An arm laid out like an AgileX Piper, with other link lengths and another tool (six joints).
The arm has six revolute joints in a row. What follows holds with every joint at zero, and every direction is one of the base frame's. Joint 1 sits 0.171 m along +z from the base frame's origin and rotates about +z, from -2.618 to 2.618 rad. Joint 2 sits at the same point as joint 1 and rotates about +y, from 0 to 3.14 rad. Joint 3 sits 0.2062 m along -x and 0.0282 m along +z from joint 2 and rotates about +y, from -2.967 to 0 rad. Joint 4 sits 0.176 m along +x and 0.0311 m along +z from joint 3 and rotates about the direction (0.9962, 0, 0.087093), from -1.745 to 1.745 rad. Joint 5 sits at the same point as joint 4 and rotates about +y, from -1.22 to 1.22 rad. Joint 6 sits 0.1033 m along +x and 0.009 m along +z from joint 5 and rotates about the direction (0.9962, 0, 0.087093), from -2.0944 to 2.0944 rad. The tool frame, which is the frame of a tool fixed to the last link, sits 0.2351 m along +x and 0.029 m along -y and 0.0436 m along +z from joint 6; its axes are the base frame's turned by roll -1.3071, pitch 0.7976 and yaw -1.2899 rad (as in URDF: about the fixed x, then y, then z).
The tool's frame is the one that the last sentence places.
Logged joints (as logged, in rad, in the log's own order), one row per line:
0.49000 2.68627 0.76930 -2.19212 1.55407 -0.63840
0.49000 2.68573 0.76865 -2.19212 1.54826 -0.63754
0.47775 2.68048 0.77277 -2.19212 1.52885 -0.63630
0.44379 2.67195 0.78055 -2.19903 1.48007 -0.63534
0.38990 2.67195 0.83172 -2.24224 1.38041 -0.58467
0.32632 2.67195 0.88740 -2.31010 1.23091 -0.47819
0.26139 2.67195 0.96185 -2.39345 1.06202 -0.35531
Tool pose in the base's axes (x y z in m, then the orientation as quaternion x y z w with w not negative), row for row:
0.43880 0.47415 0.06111 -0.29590 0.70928 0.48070 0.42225
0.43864 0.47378 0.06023 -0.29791 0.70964 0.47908 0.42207
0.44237 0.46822 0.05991 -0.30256 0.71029 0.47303 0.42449
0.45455 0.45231 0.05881 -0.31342 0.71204 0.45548 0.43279
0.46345 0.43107 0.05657 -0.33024 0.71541 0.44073 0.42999
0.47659 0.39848 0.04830 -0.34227 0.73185 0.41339 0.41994
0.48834 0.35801 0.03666 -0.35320 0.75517 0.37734 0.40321
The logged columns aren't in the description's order. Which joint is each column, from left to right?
Columns, left to right: joint 1, joint 2, joint 5, joint 3, joint 4, joint 6.
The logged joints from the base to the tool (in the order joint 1, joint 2, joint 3, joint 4, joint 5, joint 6), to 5 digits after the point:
0.49000 2.68627 -2.19212 1.55407 0.76930 -0.63840
0.49000 2.68573 -2.19212 1.54826 0.76865 -0.63754
0.47775 2.68048 -2.19212 1.52885 0.77277 -0.63630
0.44379 2.67195 -2.19903 1.48007 0.78055 -0.63534
0.38990 2.67195 -2.24224 1.38041 0.83172 -0.58467
0.32632 2.67195 -2.31010 1.23091 0.88740 -0.47819
0.26139 2.67195 -2.39345 1.06202 0.96185 -0.35531

